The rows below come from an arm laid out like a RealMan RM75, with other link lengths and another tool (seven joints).
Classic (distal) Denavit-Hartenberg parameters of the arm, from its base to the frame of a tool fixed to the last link. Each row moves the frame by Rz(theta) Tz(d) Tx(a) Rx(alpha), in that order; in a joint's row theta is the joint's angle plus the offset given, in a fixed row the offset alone. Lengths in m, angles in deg.
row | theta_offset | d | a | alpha
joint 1 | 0 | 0.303 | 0 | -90
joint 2 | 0 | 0 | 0 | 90
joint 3 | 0 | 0.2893 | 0 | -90
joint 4 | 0 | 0 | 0 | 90
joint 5 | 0 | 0.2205 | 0 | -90
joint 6 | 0 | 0 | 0 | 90
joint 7 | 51.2 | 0.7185 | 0.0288 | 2.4
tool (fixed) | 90 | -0.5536 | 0 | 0
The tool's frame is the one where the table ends.
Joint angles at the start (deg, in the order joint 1, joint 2, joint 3, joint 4, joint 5, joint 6, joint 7):
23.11, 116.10, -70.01, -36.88, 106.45, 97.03, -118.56
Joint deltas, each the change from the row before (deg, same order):
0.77, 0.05, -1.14, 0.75, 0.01, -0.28, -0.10
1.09, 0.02, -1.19, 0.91, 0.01, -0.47, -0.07
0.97, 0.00, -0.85, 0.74, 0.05, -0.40, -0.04
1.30, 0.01, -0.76, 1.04, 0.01, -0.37, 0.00
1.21, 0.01, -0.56, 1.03, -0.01, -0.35, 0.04
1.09, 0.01, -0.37, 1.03, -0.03, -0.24, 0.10
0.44, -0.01, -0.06, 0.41, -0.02, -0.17, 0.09
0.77, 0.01, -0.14, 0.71, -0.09, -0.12, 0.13
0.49, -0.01, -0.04, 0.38, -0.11, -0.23, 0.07
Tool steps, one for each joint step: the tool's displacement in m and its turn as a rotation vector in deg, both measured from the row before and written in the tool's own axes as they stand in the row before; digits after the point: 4 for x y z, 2 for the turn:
-0.0009, -0.0018, 0.0051, 1.19, 0.32, 0.39
-0.0014, -0.0006, 0.0062, 1.32, 0.24, 0.34
-0.0011, 0.0005, 0.0050, 0.98, 0.17, 0.19
-0.0012, 0.0014, 0.0059, 1.07, 0.25, 0.26
-0.0012, 0.0016, 0.0052, 0.87, 0.15, 0.30
-0.0010, 0.0015, 0.0043, 0.70, 0.13, 0.40
-0.0006, 0.0010, 0.0015, 0.19, -0.05, 0.18
-0.0006, 0.0013, 0.0028, 0.47, 0.09, 0.30
-0.0007, 0.0012, 0.0017, 0.26, -0.11, 0.10

